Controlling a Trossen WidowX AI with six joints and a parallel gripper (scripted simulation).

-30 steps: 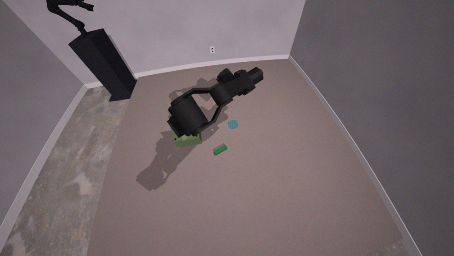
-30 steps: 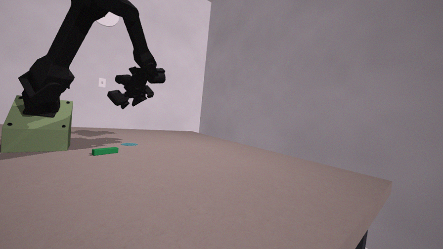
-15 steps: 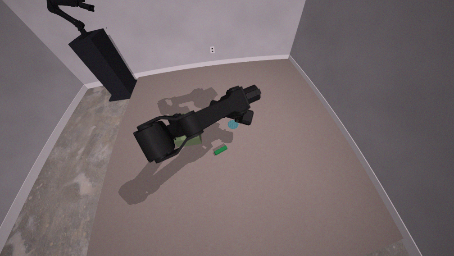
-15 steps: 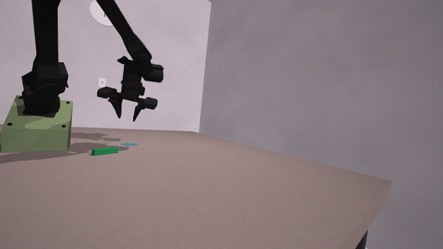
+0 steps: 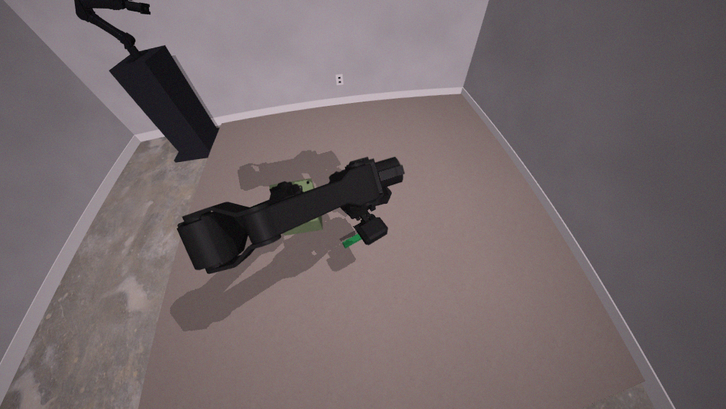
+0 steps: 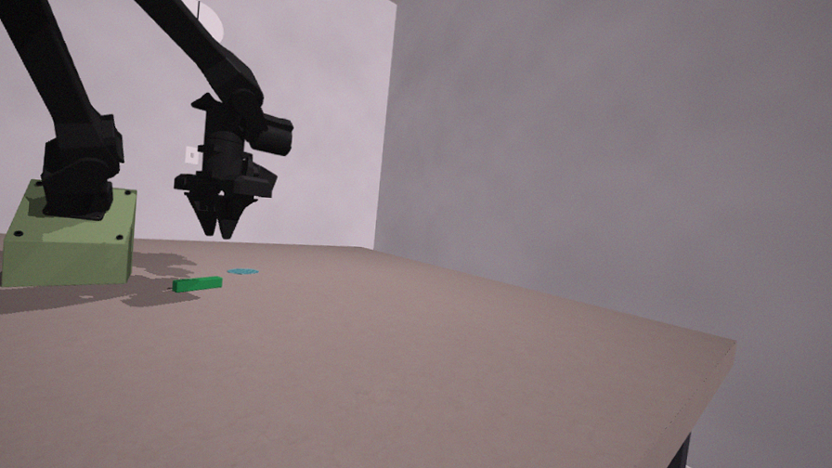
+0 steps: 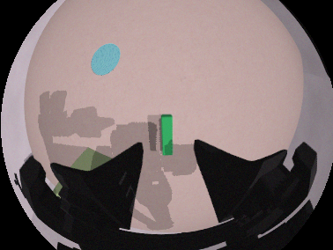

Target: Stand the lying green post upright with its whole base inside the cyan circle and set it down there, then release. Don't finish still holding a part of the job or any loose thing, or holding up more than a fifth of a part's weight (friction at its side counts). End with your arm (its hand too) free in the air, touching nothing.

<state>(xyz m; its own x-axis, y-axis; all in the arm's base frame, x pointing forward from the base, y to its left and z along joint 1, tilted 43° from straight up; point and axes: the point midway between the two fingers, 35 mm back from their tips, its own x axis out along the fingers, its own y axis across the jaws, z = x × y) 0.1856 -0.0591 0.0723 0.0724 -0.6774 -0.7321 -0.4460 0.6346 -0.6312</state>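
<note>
My gripper is now 2 cm past the green post, 1 cm to the left of it and 11 cm above it. From my hand the other things lie so: cyan circle: 6 cm ahead, 14 cm to the left, 12 cm below.
</note>
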